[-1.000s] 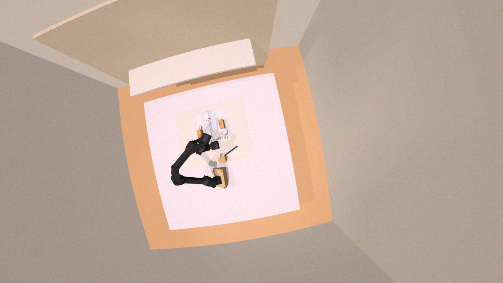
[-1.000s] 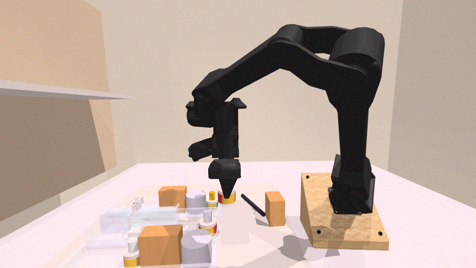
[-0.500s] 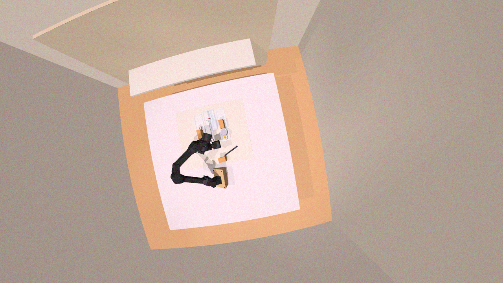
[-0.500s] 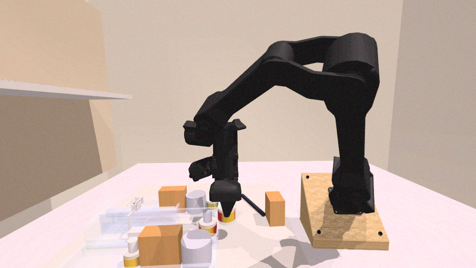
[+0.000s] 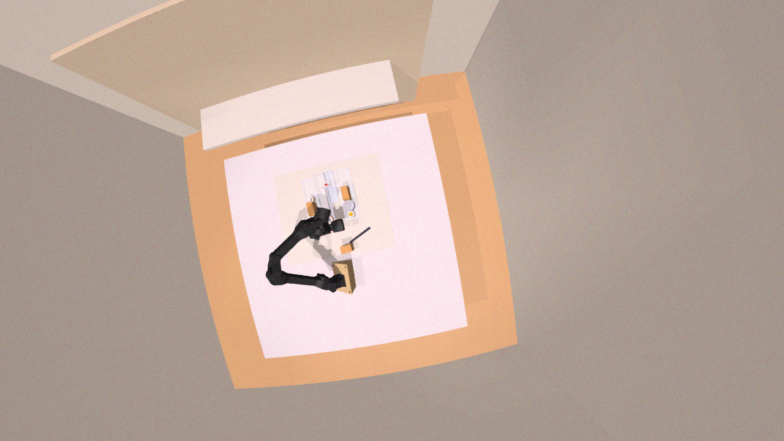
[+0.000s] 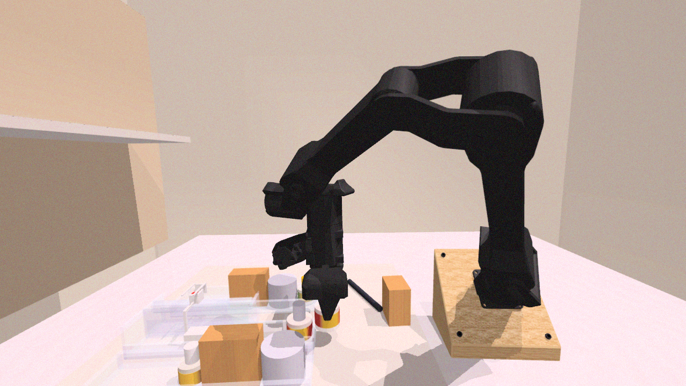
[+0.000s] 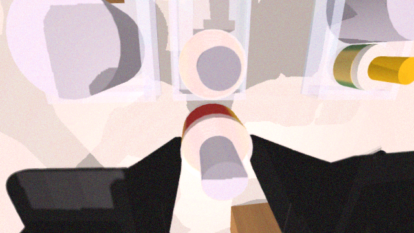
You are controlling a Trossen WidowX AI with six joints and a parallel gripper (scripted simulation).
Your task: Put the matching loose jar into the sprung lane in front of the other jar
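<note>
Now: gripper tip 120 mm past the small orange block, 70 mm to the left of it and 10 mm above it. Also, from my gripper tip: clear sprung lane 200 mm ahead, 30 mm below, 10 mm to the right; black rod 150 mm to the right, 60 mm behind, 40 mm below; white pusher plate 160 mm ahead, 10 mm to the right.
</note>
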